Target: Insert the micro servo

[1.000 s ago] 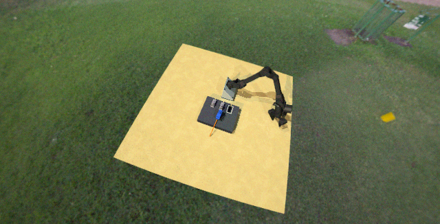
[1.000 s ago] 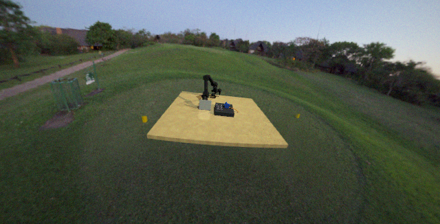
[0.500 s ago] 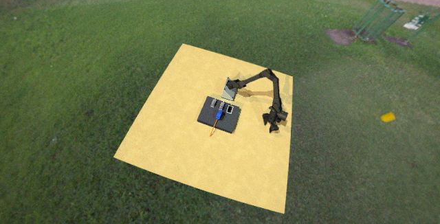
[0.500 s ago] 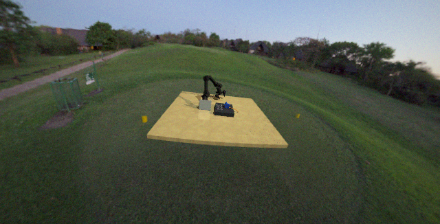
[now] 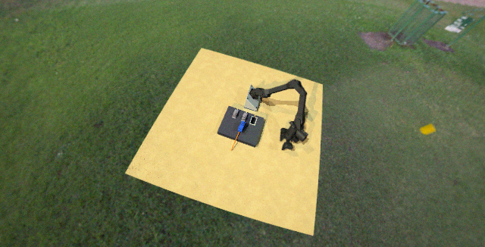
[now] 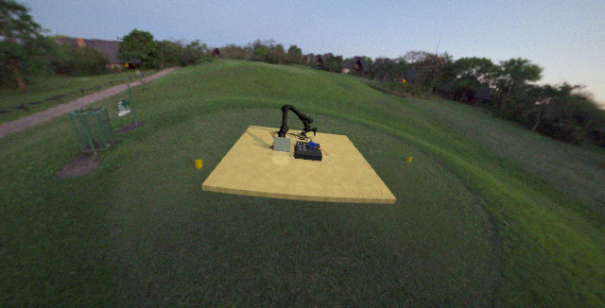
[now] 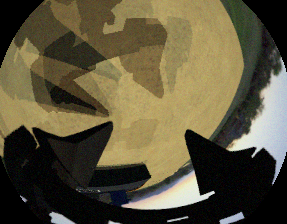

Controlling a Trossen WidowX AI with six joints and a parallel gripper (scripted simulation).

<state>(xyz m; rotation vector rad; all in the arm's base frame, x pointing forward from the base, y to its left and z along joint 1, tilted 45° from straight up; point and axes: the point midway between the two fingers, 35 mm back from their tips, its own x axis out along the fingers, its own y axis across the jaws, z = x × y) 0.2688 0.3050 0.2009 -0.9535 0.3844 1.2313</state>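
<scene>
My gripper tip is 33 cm to the left of the dark deck, 2 cm short of it and 1 cm above it.
</scene>
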